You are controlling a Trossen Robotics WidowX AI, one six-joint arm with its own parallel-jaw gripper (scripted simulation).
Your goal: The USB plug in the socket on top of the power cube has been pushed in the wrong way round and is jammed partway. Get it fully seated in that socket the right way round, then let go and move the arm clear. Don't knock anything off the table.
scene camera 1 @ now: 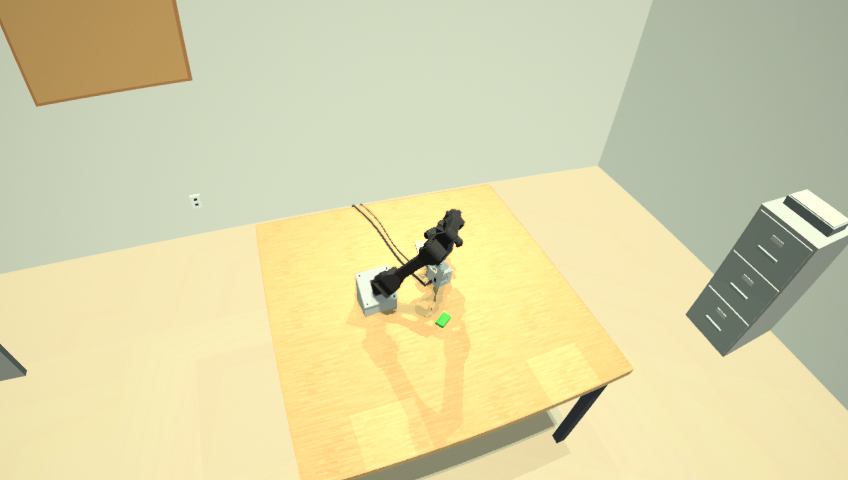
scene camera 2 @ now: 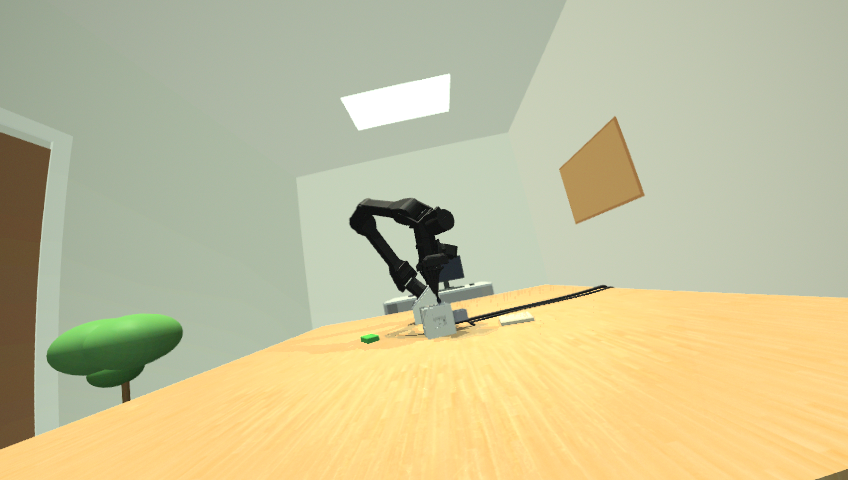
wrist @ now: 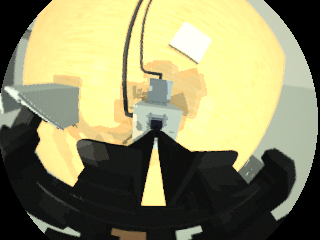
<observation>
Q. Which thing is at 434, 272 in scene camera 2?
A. My gripper.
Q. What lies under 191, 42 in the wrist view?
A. A flat white pad.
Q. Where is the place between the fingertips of my gripper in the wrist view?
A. At 156, 133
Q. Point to a grey power cube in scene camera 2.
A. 437, 321
</observation>
